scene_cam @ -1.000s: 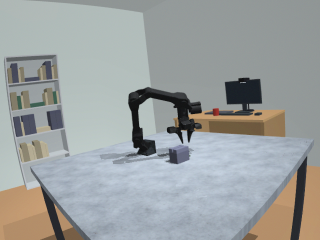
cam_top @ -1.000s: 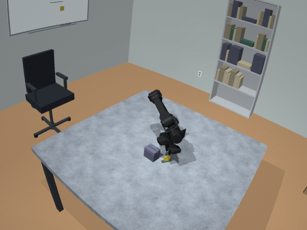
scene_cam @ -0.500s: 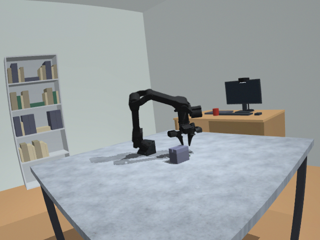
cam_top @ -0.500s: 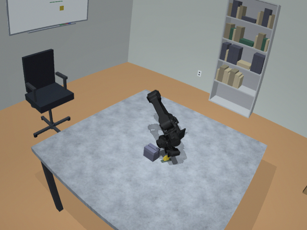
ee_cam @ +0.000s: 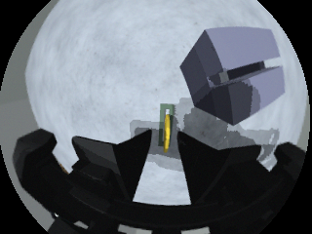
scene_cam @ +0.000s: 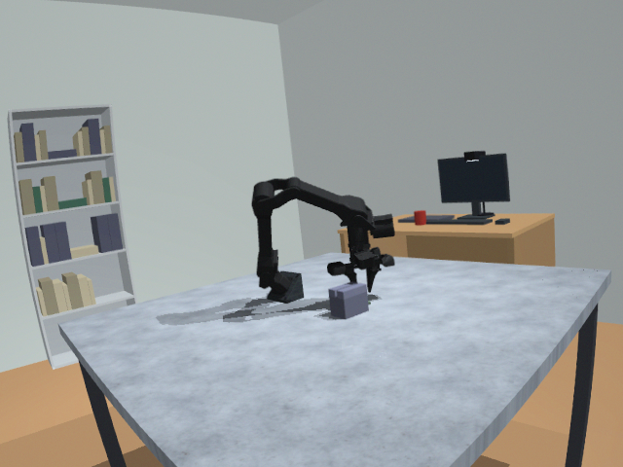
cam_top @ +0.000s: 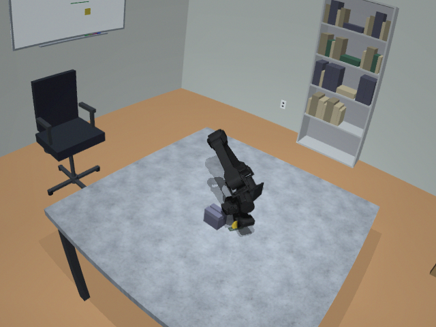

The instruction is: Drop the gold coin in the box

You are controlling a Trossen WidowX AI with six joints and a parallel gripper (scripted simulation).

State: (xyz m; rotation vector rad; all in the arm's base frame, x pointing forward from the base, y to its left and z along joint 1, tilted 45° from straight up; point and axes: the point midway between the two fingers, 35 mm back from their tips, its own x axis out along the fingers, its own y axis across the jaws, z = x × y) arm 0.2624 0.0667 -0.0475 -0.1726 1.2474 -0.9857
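The gold coin lies right at my gripper tip.
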